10 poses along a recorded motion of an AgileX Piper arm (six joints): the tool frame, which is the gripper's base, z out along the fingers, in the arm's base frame.
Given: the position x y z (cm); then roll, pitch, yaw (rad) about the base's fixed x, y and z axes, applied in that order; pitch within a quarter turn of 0, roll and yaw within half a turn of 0.
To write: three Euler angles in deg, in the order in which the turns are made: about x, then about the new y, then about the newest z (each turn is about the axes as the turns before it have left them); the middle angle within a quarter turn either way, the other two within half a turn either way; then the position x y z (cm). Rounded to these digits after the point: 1 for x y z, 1 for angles.
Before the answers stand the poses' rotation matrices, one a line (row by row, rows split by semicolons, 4 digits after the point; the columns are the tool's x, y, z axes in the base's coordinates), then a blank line. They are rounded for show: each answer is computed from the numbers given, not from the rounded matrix.
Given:
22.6 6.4 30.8 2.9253 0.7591 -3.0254
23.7 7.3 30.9 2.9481 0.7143 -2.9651
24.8 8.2 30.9 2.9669 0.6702 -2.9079
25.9 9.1 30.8 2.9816 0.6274 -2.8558
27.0 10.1 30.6 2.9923 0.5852 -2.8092
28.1 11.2 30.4 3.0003 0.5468 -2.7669
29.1 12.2 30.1 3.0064 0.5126 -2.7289
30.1 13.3 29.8 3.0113 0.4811 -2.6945
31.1 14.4 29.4 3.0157 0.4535 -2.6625
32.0 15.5 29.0 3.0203 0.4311 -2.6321
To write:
-0.7206 -0.2599 0.6428; -0.0841 0.9530 0.2911; -0.6883 0.1557 -0.7086
-0.7438 -0.2963 0.5991; -0.1327 0.9440 0.3022; -0.6551 0.1453 -0.7415
-0.7624 -0.3331 0.5548; -0.1815 0.9330 0.3107; -0.6211 0.1362 -0.7718
-0.7767 -0.3680 0.5111; -0.2282 0.9208 0.3162; -0.5870 0.1290 -0.7992
-0.7880 -0.4003 0.4678; -0.2720 0.9079 0.3188; -0.5524 0.1240 -0.8243
-0.7949 -0.4305 0.4275; -0.3126 0.8945 0.3195; -0.5200 0.1203 -0.8457
-0.7983 -0.4580 0.3911; -0.3495 0.8812 0.3184; -0.4904 0.1175 -0.8635
-0.7994 -0.4829 0.3576; -0.3833 0.8681 0.3155; -0.4628 0.1152 -0.8790
-0.7977 -0.5061 0.3278; -0.4144 0.8550 0.3118; -0.4381 0.1129 -0.8918
-0.7931 -0.5283 0.3031; -0.4431 0.8419 0.3079; -0.4179 0.1099 -0.9018

-157.7 40.0 160.2 22.6 6.4 30.8
-157.8 36.8 158.3 23.7 7.3 30.9
-158.1 33.7 156.4 24.8 8.2 30.9
-158.4 30.7 154.6 25.9 9.1 30.8
-158.9 27.9 153.1 27.0 10.1 30.6
-159.3 25.3 151.6 28.1 11.2 30.4
-159.8 23.0 150.2 29.1 12.2 30.1
-160.3 21.0 148.9 30.1 13.3 29.8
-160.7 19.1 147.6 31.1 14.4 29.4
-161.1 17.6 146.3 32.0 15.5 29.0

